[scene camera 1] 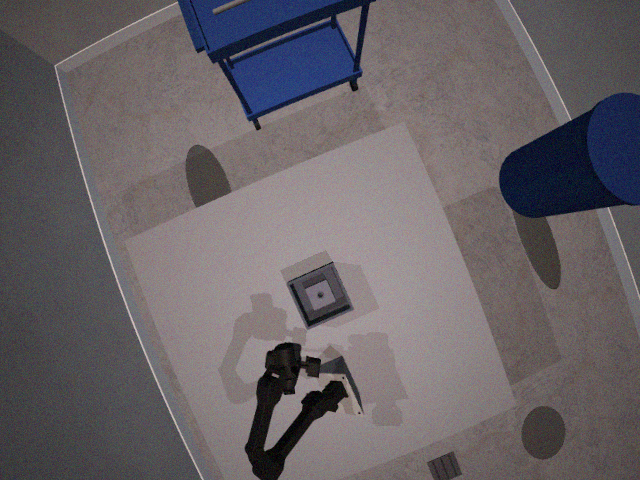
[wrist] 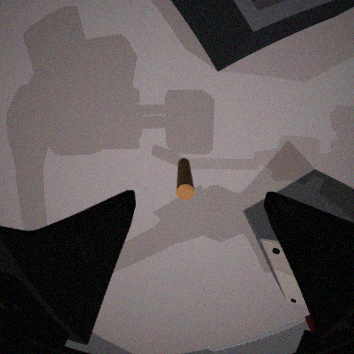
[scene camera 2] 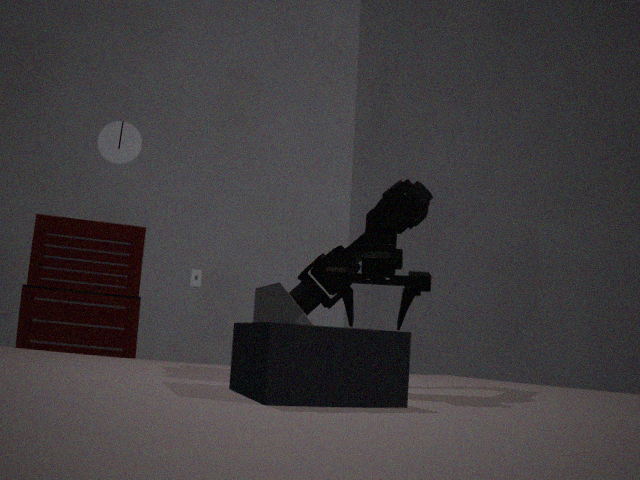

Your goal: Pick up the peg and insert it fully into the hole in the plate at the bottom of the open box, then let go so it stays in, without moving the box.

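Frame: origin at the arm's base, x down, y left, z ahead, level; centimetres.
Seen in the pictures: gripper, fingertip midpoint: [wrist: 201, 198] [scene camera 2: 374, 328]; arm's base at its link origin: [scene camera 1: 339, 388] [scene camera 2: 291, 309].
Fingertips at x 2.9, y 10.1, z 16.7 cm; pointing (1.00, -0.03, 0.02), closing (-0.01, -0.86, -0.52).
Note:
Pixels of each thing's top centre, then the offset from my fingertips to it. Level surfaces: height alone.
- peg at its top centre: [wrist: 185, 191] dy +1.3, dx +2.9, dz -0.4 cm
- dark open box at its top centre: [scene camera 2: 316, 327] [scene camera 1: 320, 296] dy -16.7, dx +1.1, dz +16.5 cm
- pale plate at its top centre: [scene camera 1: 320, 295] dy -16.7, dx +4.8, dz +16.5 cm
- pale table at its surface level: dx +10.8 cm
The peg [wrist: 184, 180] stands upright on the table, with an orange top and a dark side, in the wrist view. It does not show in either scene view. My gripper [scene camera 2: 375, 326] [wrist: 201, 198] is open and empty, pointing down. In the wrist view the peg appears between the two fingertips, a little nearer the left one; their height difference is hard to tell. The dark open box [scene camera 1: 341, 285] [scene camera 2: 336, 366] [wrist: 215, 45] stands apart from the peg. Inside it, scene camera 1 shows the pale plate [scene camera 1: 313, 299] with its dark hole [scene camera 1: 320, 295]. The box wall hides the peg in scene camera 2.
A grey angled bracket [scene camera 1: 334, 365] [scene camera 2: 276, 304] [wrist: 260, 222] stands by the arm's base, close to the right finger in the wrist view. The arm casts shadows across the pale table [scene camera 1: 382, 206]. A blue cart [scene camera 1: 299, 77] and blue cylinder [scene camera 1: 547, 170] are beyond the table.

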